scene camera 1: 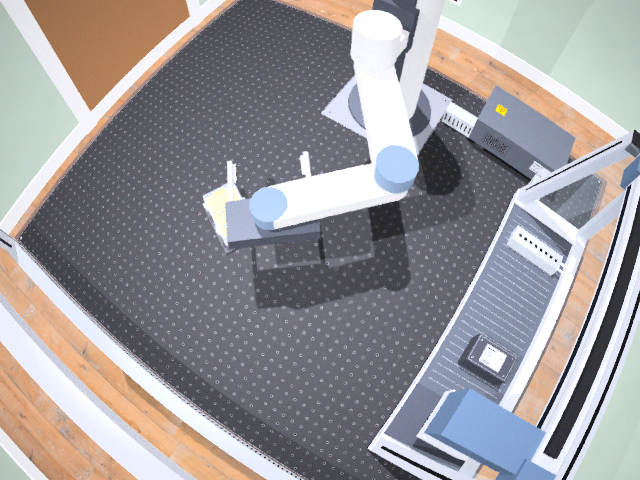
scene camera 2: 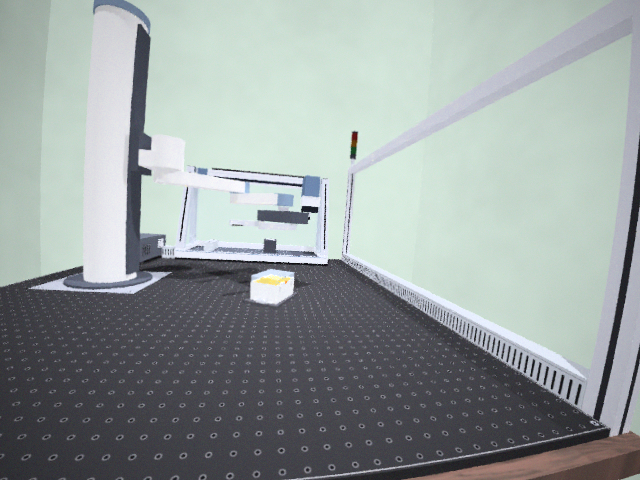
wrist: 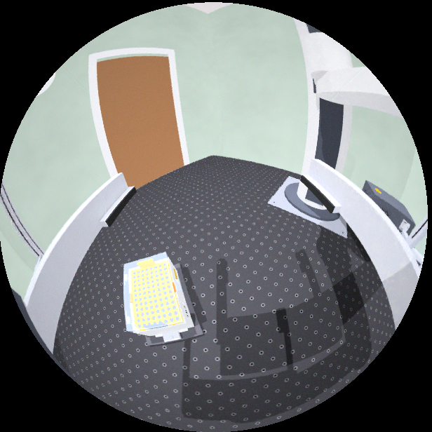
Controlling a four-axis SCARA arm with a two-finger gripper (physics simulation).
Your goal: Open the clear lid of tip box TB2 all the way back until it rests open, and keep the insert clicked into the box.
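Seen in the pictures: gripper, fingertip midpoint: (scene camera 1: 267, 158) (scene camera 2: 244, 224); arm's base, origin of the base link: (scene camera 2: 111, 282).
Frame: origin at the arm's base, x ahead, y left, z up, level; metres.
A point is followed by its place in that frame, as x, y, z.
Observation:
The tip box (scene camera 1: 219, 206) {0.561, -0.170, 0.090} (scene camera 2: 272, 291) {0.550, -0.218, 0.054} (wrist: 155, 297) is white with a yellow, hole-patterned insert. It stands upright on a thin grey base on the dark perforated table. Its clear, bluish lid lies closed over the insert, which sits level inside the box. No TB2 marking can be read. In the scene camera 1 view, the grey gripper body hides the box's right side. My gripper (scene camera 1: 268, 167) {0.449, -0.091, 0.234} (wrist: 215, 168) is open and empty, with its two white fingers wide apart, high above the table. In the wrist view, the box shows below and between the fingers, nearer the left one.
The arm's column (scene camera 2: 108, 155) {0.027, -0.071, 0.416} stands on a light base plate (scene camera 1: 338, 111) {0.113, -0.111, 0.012} at the back of the table. A grey control box (scene camera 1: 527, 129) {-0.111, 0.396, 0.128} is beside it. A framed deck (scene camera 1: 465, 310) {0.443, 0.466, 0.062} (scene camera 2: 248, 258) {0.422, 0.450, 0.036} holds a small dark block (scene camera 1: 488, 359) {0.539, 0.566, 0.133} and a blue unit (scene camera 1: 485, 426) {0.736, 0.521, 0.501}.

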